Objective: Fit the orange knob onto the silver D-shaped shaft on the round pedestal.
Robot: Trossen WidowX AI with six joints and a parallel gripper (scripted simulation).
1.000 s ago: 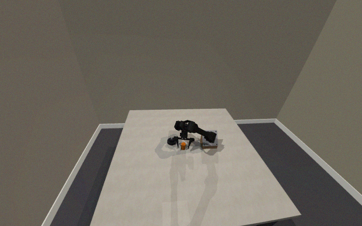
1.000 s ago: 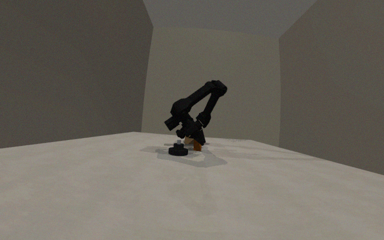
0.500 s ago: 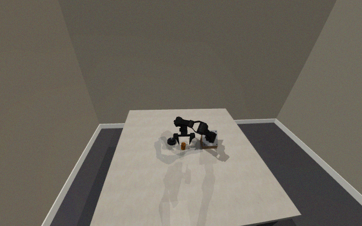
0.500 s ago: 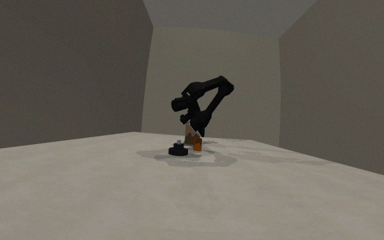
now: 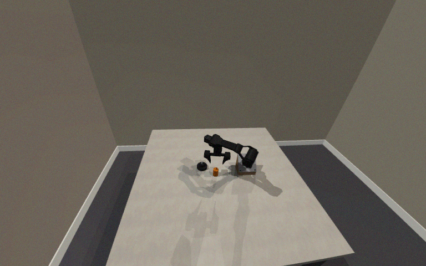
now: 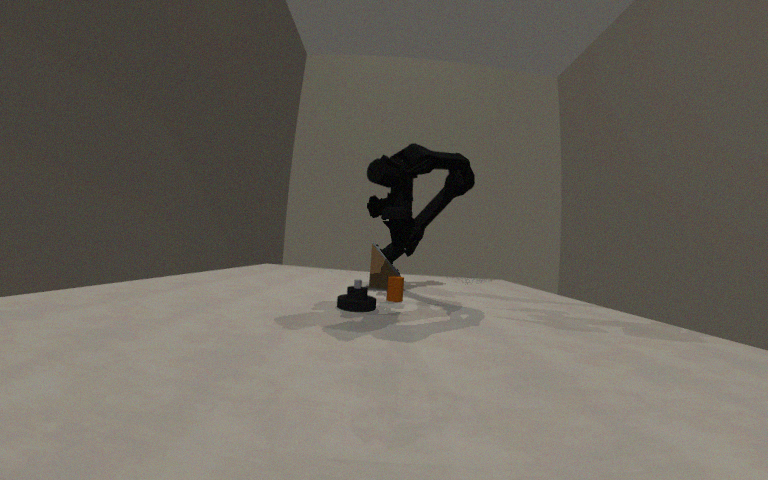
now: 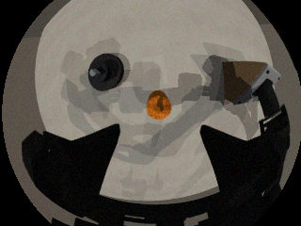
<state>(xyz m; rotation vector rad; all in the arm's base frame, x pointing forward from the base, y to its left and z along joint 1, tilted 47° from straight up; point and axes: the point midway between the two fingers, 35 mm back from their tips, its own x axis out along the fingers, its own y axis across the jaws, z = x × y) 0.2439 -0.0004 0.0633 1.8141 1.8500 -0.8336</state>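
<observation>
The orange knob is 8 cm below my gripper tip. From my gripper tip the other things lie so: black round pedestal: 11 cm ahead, 8 cm to the right, 9 cm below.
</observation>
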